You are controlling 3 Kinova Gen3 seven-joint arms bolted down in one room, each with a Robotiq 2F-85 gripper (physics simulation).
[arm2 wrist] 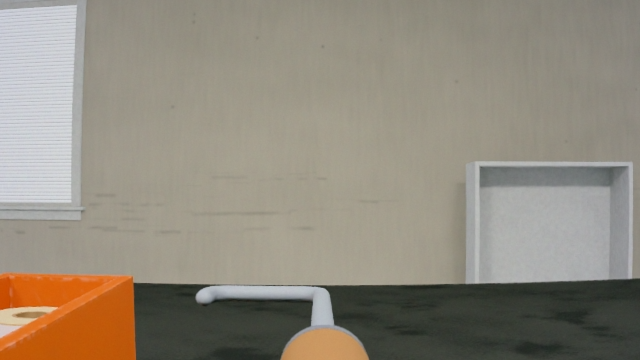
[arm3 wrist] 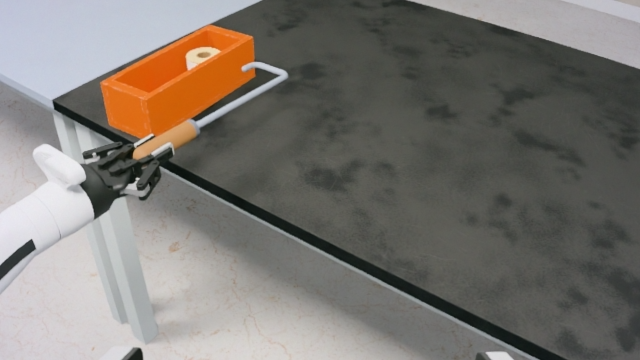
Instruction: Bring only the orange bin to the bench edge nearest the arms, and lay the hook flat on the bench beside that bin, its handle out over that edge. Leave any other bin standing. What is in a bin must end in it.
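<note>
The orange bin (arm2 wrist: 107, 322) (arm3 wrist: 200, 92) stands upright on the dark bench (arm2 wrist: 450, 320) (arm3 wrist: 350, 140), one short end at the near edge. A pale roll (arm2 wrist: 10, 317) (arm3 wrist: 194, 61) is inside it. My arm2 gripper (arm3 wrist: 154, 145) is shut on the hook's wooden handle near that edge; its fingers do not show in its own view. The hook (arm2 wrist: 265, 293) (arm3 wrist: 242, 100) extends over the bench beside the bin, its bent end turned toward the bin side. Whether it touches the bench is unclear. My arm3 gripper (arm3 wrist: 310, 354) is open, away from bin and hook. Arm1's gripper is not in view.
A pale surface (arm3 wrist: 100, 40) adjoins the bench's left side in the arm3 wrist view. A bench leg (arm3 wrist: 131, 280) stands below the near corner. A white box-like frame (arm2 wrist: 472, 225) and a window (arm2 wrist: 35, 100) show behind the bench.
</note>
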